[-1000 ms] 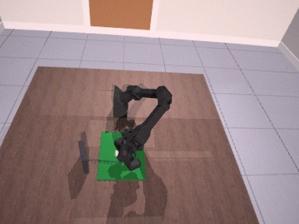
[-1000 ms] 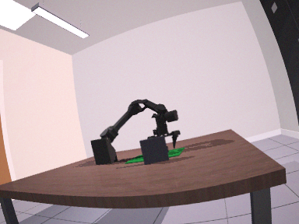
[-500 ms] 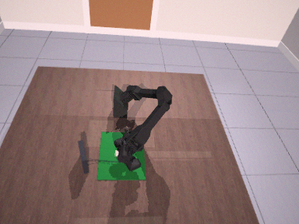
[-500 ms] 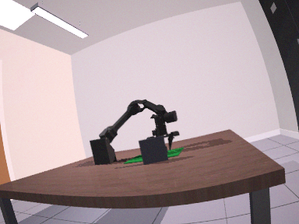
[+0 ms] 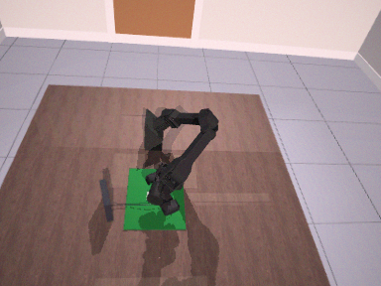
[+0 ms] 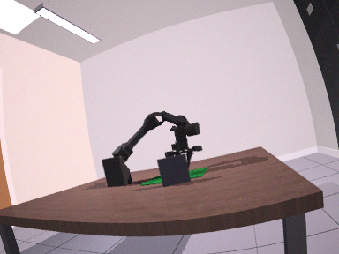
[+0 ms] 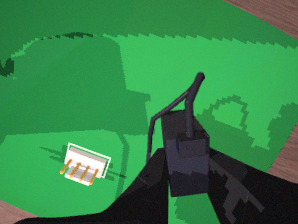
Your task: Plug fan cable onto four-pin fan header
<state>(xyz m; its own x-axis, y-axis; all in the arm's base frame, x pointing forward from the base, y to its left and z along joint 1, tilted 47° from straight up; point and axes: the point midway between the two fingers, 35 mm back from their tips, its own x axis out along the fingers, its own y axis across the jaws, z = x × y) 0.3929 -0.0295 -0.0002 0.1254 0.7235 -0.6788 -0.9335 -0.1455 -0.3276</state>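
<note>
Right now my gripper tip is 6 cm past the white four-pin fan header, 4 cm to the left of it and 3 cm above it. From my gripper tip the other things lie so: dark fan plug 1 cm to the left, 1 cm above; then green board 6 cm behind, 5 cm below, 2 cm to the right; then dark fan 20 cm to the right, 3 cm behind, 2 cm above.
</note>
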